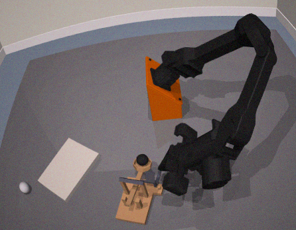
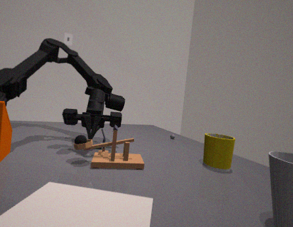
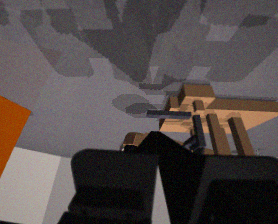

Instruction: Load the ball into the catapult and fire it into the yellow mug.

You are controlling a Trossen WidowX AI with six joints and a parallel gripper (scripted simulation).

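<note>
Right now the black ball is 3 cm behind my gripper tip, 4 cm to the right of it and 1 cm above it. Round my gripper tip: wooden catapult: 4 cm ahead, 4 cm to the right; flat white sheet: 7 cm behind, 28 cm to the right, 4 cm below; yellow mug: 37 cm ahead, 18 cm to the right, 2 cm below.
</note>
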